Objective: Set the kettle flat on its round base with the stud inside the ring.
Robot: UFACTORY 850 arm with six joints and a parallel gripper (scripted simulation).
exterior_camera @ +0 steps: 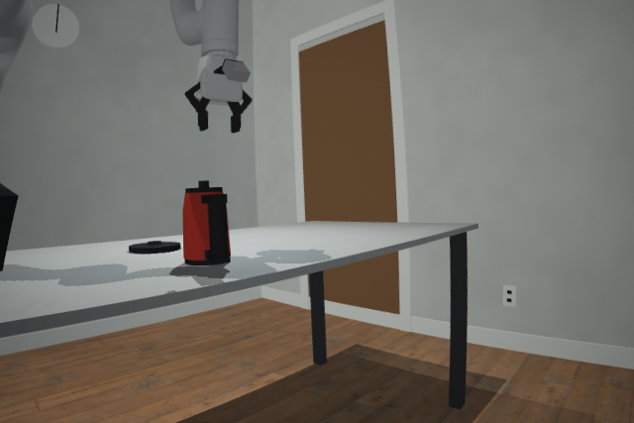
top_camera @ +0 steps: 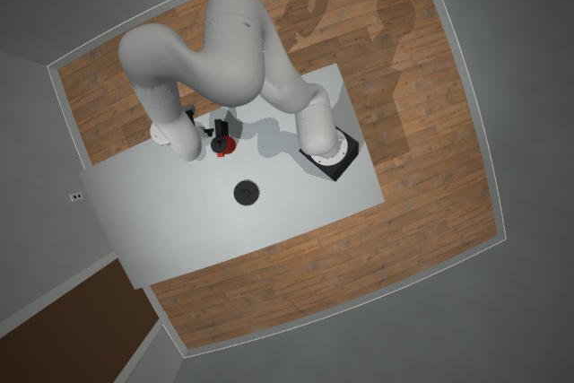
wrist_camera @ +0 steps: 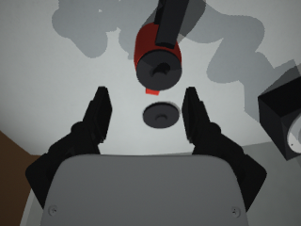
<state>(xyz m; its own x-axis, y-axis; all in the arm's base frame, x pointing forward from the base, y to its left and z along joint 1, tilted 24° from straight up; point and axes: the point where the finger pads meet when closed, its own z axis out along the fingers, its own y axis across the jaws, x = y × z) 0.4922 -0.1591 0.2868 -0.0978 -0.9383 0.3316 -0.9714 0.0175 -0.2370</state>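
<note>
Now: hand 3 cm past the red kettle, 2 cm to the right of it and 21 cm above it. From my hand the other things lie so: black round base 2 cm behind, 36 cm to the left, 29 cm below.
</note>
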